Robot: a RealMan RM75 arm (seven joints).
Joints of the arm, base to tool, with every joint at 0 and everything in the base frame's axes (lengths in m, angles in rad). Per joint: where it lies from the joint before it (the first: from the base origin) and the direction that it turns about. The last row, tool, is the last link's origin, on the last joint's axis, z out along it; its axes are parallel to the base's.
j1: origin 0 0 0.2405 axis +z
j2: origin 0 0 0 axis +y
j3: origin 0 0 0.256 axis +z
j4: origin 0 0 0 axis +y
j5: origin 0 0 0.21 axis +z
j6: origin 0 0 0 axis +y
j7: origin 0 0 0.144 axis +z
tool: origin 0 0 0
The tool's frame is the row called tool.
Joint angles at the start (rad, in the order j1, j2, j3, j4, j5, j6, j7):
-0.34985, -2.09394, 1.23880, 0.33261, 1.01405, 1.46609, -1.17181
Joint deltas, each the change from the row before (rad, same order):
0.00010, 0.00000, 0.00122, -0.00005, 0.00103, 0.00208, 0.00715
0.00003, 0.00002, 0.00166, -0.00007, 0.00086, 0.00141, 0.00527
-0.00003, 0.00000, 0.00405, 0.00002, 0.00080, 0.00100, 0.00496
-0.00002, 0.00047, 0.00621, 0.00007, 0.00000, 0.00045, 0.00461
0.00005, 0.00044, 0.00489, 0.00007, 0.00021, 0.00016, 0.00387
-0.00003, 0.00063, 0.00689, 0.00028, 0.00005, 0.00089, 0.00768
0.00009, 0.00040, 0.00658, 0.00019, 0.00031, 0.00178, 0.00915
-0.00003, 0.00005, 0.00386, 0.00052, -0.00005, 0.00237, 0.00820
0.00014, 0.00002, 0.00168, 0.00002, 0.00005, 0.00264, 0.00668
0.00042, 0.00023, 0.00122, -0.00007, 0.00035, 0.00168, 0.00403
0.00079, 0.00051, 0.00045, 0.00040, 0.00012, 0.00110, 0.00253
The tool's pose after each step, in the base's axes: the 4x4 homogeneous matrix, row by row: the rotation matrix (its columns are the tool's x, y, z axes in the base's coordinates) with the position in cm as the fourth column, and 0 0 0 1 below. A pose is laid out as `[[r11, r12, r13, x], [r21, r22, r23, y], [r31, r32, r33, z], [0, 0, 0, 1]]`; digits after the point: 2 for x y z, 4 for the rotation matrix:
[[0.3734, 0.6895, 0.6207, -26.87], [0.3419, -0.7242, 0.5988, 28.59], [0.8624, -0.0113, -0.5062, -4.02], [0, 0, 0, 1]]
[[0.3779, 0.6859, 0.6219, -26.85], [0.3391, -0.7276, 0.5964, 28.55], [0.8615, -0.0145, -0.5075, -4.05], [0, 0, 0, 1]]
[[0.3833, 0.6817, 0.6232, -26.81], [0.3377, -0.7315, 0.5924, 28.50], [0.8597, -0.0166, -0.5105, -4.11], [0, 0, 0, 1]]
[[0.3893, 0.6773, 0.6243, -26.78], [0.3371, -0.7355, 0.5877, 28.44], [0.8572, -0.0184, -0.5147, -4.19], [0, 0, 0, 1]]
[[0.3945, 0.6737, 0.6249, -26.77], [0.3366, -0.7387, 0.5840, 28.40], [0.8550, -0.0200, -0.5182, -4.25], [0, 0, 0, 1]]
[[0.4029, 0.6674, 0.6263, -26.73], [0.3337, -0.7443, 0.5784, 28.33], [0.8522, -0.0241, -0.5226, -4.32], [0, 0, 0, 1]]
[[0.4119, 0.6600, 0.6284, -26.68], [0.3296, -0.7507, 0.5725, 28.25], [0.8496, -0.0287, -0.5267, -4.40], [0, 0, 0, 1]]
[[0.4184, 0.6534, 0.6309, -26.63], [0.3242, -0.7563, 0.5683, 28.21], [0.8484, -0.0332, -0.5283, -4.44], [0, 0, 0, 1]]
[[0.4227, 0.6485, 0.6330, -26.59], [0.3194, -0.7603, 0.5656, 28.17], [0.8481, -0.0369, -0.5285, -4.45], [0, 0, 0, 1]]
[[0.4256, 0.6456, 0.6341, -26.59], [0.3168, -0.7627, 0.5639, 28.13], [0.8477, -0.0392, -0.5291, -4.46], [0, 0, 0, 1]]
[[0.4275, 0.6440, 0.6344, -26.60], [0.3147, -0.7639, 0.5634, 28.10], [0.8475, -0.0412, -0.5292, -4.44], [0, 0, 0, 1]]

